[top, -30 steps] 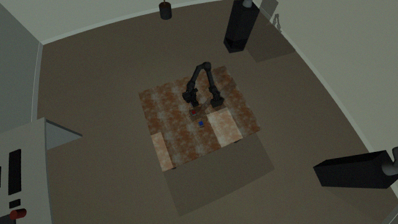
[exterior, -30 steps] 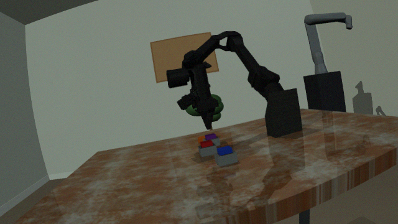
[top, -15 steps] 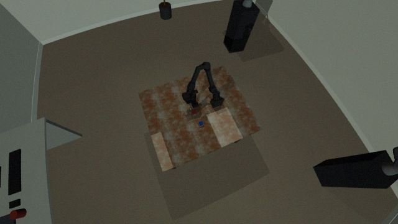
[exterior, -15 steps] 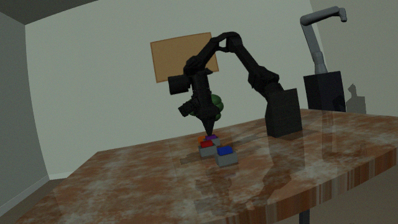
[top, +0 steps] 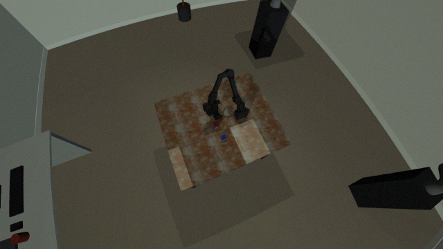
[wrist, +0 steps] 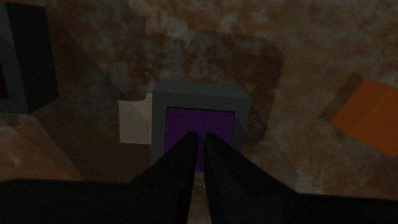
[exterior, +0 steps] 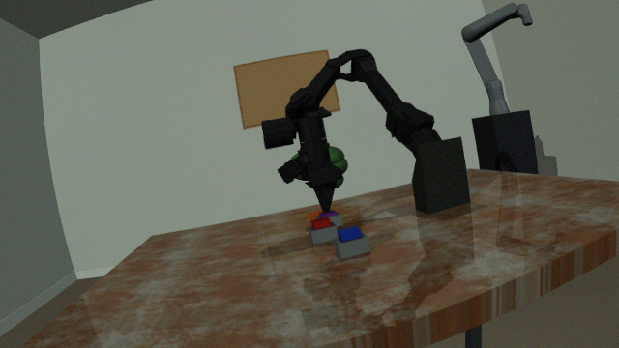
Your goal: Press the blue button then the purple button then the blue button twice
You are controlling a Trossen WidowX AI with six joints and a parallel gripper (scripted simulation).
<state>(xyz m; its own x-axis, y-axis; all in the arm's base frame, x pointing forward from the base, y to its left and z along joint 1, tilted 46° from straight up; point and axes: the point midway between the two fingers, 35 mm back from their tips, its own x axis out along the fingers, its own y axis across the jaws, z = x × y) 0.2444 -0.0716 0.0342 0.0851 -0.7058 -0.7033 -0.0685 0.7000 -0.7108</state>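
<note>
The purple button is 1 cm below my gripper tip. The rest, counted from my gripper tip: blue button 1 cm behind, 24 cm to the left; then red button 2 cm ahead, 11 cm to the left.
</note>
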